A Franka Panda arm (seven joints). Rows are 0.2 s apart.
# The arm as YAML. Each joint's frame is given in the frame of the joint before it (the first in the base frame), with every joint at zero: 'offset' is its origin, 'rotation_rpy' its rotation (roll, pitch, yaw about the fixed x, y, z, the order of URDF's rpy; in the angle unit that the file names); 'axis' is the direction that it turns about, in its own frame. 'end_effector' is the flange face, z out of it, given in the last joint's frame.
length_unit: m
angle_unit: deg
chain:
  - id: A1
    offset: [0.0, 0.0, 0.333]
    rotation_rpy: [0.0, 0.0, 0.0]
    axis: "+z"
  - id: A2
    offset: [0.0, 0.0, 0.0]
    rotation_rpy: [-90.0, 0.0, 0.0]
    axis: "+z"
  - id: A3
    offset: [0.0, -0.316, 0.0]
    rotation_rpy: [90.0, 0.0, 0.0]
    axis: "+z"
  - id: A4
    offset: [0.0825, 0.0, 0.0]
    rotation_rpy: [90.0, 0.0, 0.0]
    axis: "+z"
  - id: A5
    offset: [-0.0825, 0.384, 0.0]
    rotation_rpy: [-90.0, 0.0, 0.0]
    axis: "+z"
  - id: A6
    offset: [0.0, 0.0, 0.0]
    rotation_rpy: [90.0, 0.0, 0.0]
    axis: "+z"
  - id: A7
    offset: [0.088, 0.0, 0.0]
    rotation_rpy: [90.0, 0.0, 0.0]
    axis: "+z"
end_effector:
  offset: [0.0, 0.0, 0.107]
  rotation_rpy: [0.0, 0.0, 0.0]
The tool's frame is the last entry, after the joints.
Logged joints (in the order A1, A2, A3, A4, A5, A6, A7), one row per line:
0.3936 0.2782 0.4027 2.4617 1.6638 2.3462 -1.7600
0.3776 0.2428 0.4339 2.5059 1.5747 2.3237 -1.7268
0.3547 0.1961 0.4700 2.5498 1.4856 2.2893 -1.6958
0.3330 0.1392 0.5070 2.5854 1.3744 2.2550 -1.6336
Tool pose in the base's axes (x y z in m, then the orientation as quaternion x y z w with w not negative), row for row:
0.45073 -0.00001 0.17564 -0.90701 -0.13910 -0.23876 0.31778
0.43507 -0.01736 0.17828 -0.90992 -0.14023 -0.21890 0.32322
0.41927 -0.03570 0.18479 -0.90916 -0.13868 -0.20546 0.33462
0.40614 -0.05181 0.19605 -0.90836 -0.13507 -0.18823 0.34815
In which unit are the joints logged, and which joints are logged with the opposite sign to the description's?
The joints are logged in radians. Opposite sign: A3, A4.
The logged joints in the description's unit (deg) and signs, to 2 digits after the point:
22.55 15.94 -23.07 -141.05 95.33 134.43 -100.84
21.63 13.91 -24.86 -143.58 90.22 133.14 -98.94
20.32 11.24 -26.93 -146.09 85.12 131.17 -97.16
19.08 7.98 -29.05 -148.13 78.75 129.20 -93.60

